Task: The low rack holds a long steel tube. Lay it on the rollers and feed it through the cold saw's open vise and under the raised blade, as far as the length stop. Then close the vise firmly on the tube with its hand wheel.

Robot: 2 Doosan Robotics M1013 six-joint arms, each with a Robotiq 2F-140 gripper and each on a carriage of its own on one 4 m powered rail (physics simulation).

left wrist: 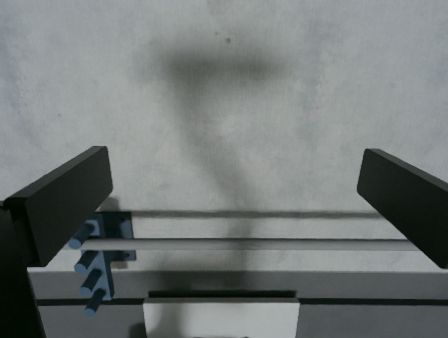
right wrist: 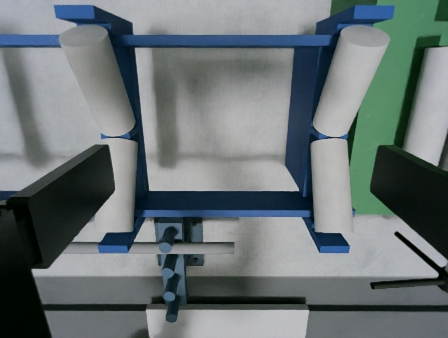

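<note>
The long grey steel tube (left wrist: 260, 244) (right wrist: 210, 248) lies level across the lower part of both views, on the pegs of the low rack. One blue-grey rack post (left wrist: 102, 280) is at the lower left of the left wrist view, another rack post (right wrist: 178, 285) at the lower middle of the right wrist view. My left gripper (left wrist: 236, 168) is open and empty, high above the floor, with the tube below its fingers in the view. My right gripper (right wrist: 242, 167) is open and empty above the blue roller stand, whose white rollers (right wrist: 330, 185) (right wrist: 117, 185) tilt in V pairs. The vise and blade do not show.
The blue roller frame (right wrist: 225, 204) stands beside the tube's end. The green saw base (right wrist: 372, 190) and another white roller (right wrist: 427, 105) are at the right. A black spoked handle (right wrist: 405, 285) is at the lower right. Grey rail covers (left wrist: 350, 320) (right wrist: 370, 325) run along the bottom.
</note>
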